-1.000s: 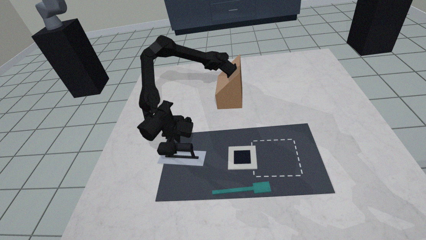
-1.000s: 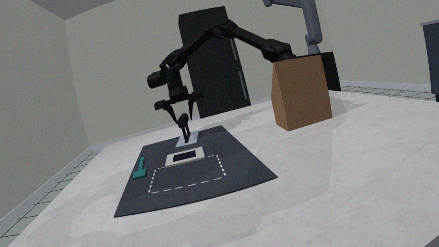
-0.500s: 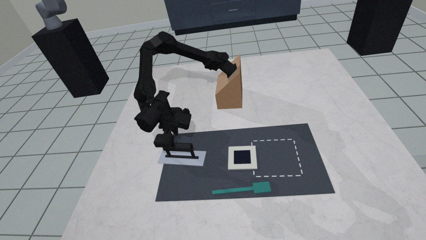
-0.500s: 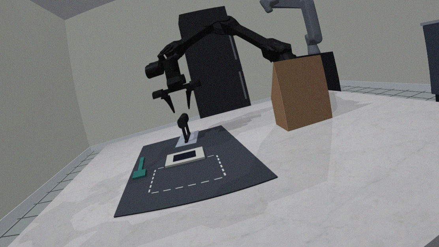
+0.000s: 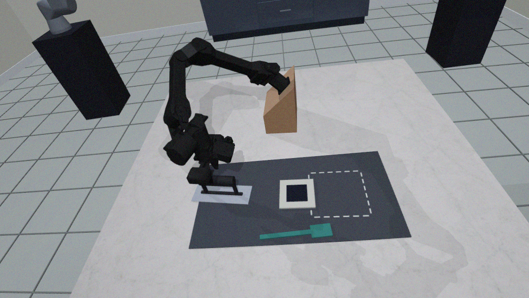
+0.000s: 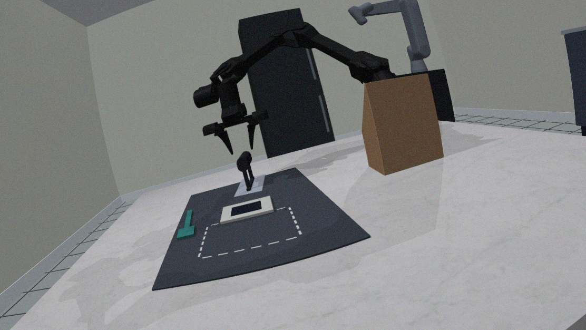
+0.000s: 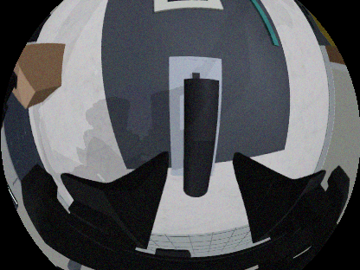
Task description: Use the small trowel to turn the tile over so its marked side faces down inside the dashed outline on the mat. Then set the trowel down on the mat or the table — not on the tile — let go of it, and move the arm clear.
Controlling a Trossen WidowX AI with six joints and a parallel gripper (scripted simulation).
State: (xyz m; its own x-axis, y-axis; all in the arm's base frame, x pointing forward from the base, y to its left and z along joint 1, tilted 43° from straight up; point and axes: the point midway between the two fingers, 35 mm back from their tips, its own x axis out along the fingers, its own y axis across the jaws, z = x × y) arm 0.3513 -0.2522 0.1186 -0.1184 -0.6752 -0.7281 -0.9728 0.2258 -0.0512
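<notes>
The trowel is 6 cm below my gripper tip and 2 cm to the left of it. Round my gripper tip: dark mat 24 cm to the left, 12 cm below, 4 cm ahead; tile 26 cm to the left, 9 cm below, 4 cm ahead; teal flat tool 26 cm to the left, 18 cm ahead, 9 cm below.
</notes>
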